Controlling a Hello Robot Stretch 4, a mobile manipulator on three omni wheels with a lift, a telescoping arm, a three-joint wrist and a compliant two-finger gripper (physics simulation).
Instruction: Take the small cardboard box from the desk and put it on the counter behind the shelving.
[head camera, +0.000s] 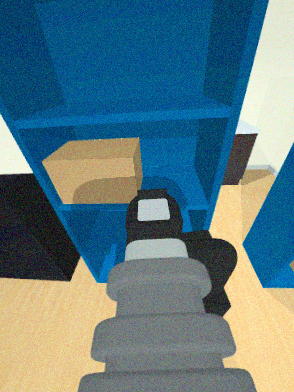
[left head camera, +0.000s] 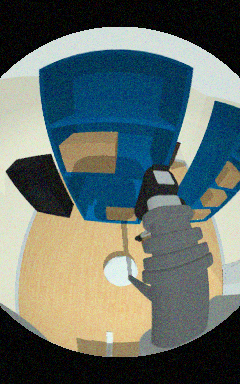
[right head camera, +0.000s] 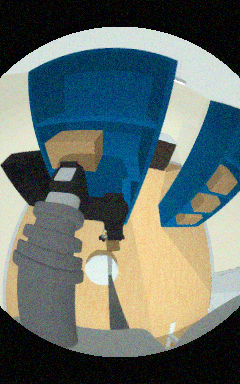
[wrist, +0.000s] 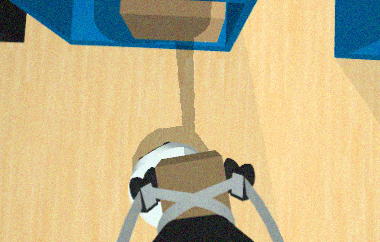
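Where they show: gripper, fingertip midpoint: (left head camera: 145, 237) (wrist: 192, 176); robot's base, origin of the base link: (left head camera: 120, 269) (right head camera: 101, 268).
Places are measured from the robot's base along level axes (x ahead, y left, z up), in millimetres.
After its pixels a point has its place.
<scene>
The small cardboard box (wrist: 192, 172) @(z 1046, x 237, y -87 mm) (right head camera: 113, 245) @(z 1045, x 178, y -98 mm) is between the two fingertips of my gripper (wrist: 192, 176) @(z 996, x 223, y -87 mm), which is shut on it. The dark finger pads touch or nearly touch its left and right sides, and it hangs above the floor. The counter (head camera: 239, 157) @(z 497, x 2210, y -1320 mm) (right head camera: 162, 154) @(z 476, x 2218, y -1227 mm), dark brown with a pale top, shows behind and to the right of the blue shelving (head camera: 125, 116) @(z 1408, x 741, y 79 mm) (left head camera: 182, 95) @(z 1641, x 719, y -299 mm) (right head camera: 166, 90) @(z 1642, x 712, y -310 mm). The shelving hides much of the counter. The shelving stands right in front of my arm. The desk does not show in these views.
A larger cardboard box (head camera: 95, 172) @(z 1164, x 775, y 265 mm) (left head camera: 92, 150) @(z 1171, x 773, y 236 mm) stands on a shelf of the blue unit. A black cabinet (head camera: 35, 227) @(z 717, x 850, y 842 mm) (right head camera: 25, 175) @(z 556, x 1114, y 1481 mm) is at left. A second blue shelving (head camera: 272, 215) @(z 575, x 969, y -968 mm) (right head camera: 185, 172) @(z 916, x 983, y -969 mm) with boxes is at right. Between the two units a strip of floor leads towards the counter.
</scene>
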